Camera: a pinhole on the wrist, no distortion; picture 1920 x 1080 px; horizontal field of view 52.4 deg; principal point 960.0 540.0 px. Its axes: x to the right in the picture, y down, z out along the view. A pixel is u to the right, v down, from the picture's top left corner.
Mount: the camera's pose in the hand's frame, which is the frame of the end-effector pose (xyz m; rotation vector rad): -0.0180 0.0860 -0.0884 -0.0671 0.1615 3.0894
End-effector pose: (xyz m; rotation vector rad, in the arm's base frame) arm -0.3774 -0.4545 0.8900 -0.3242 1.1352 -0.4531
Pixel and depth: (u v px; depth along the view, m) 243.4 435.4 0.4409
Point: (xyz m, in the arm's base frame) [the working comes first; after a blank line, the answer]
In the camera's frame: -0.1619 -0.0236 0.4409

0.0198 -0.3827 0.8586
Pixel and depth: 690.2 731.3 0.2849
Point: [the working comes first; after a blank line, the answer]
In the camera's frame: -0.0394 0.0279 0.2849

-0.1754 -0.3800 0.9208
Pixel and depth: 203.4 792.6 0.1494
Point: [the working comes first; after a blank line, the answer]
In the camera's frame: -0.0579 0.0193 0.1494

-0.2920 -0.4006 0.8519
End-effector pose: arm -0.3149 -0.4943 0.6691 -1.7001 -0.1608 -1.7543
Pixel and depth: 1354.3 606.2 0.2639
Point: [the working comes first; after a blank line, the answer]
In the camera's frame: 0.0533 0.0090 0.2639

-0.1196 -0.4541 0.5784
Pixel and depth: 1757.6 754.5 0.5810
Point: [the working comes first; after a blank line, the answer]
In the camera's frame: 0.2375 0.0639 0.5810

0.1185 -0.2043 0.4426
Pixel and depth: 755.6 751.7 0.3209
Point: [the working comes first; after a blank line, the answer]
In the camera's frame: -0.0336 0.0348 0.3209

-0.0723 -0.4341 0.6724
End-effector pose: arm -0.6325 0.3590 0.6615 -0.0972 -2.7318 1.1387
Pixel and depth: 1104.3 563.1 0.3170
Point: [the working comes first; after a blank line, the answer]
In the camera's frame: 0.0234 0.0038 0.3170

-0.6231 0.2765 0.4151
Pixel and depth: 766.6 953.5 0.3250
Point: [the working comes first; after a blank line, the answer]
In the camera's frame: -0.0322 0.0689 0.3250

-0.6768 0.2245 0.4576
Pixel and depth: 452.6 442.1 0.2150
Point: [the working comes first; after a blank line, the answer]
In the camera's frame: -0.0559 -0.0108 0.2150

-0.6867 0.3567 0.4953
